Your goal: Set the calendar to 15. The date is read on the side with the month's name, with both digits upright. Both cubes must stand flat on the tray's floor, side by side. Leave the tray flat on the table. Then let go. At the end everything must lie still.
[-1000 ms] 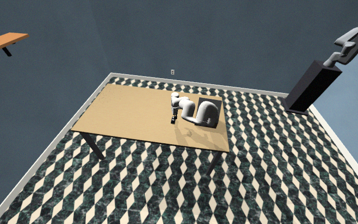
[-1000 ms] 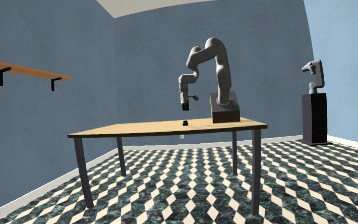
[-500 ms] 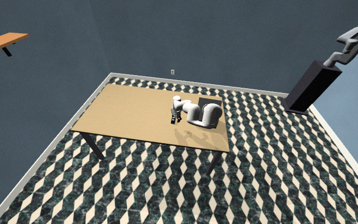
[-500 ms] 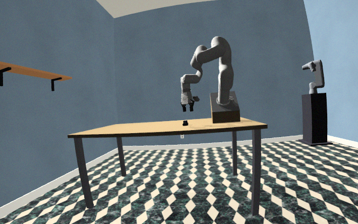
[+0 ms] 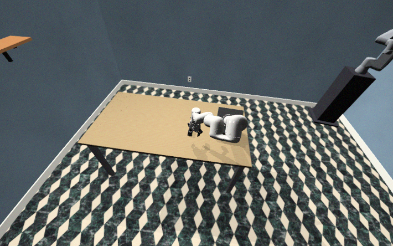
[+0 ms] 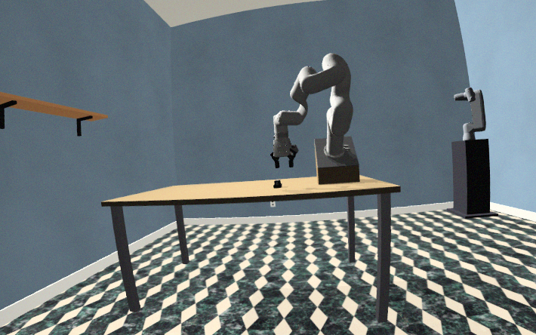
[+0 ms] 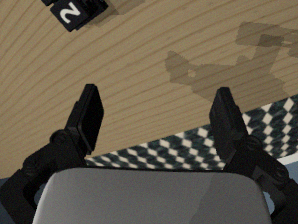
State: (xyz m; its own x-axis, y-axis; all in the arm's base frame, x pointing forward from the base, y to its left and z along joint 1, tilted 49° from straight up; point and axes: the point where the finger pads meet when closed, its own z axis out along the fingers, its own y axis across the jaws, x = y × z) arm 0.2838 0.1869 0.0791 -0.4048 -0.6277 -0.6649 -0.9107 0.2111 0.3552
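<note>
The black cube lies 60 mm ahead of my hand, 70 mm to the right of it and 100 mm below it. Also, from my hand: black digit cube: 70 mm ahead, 110 mm to the right, 100 mm below.
</note>
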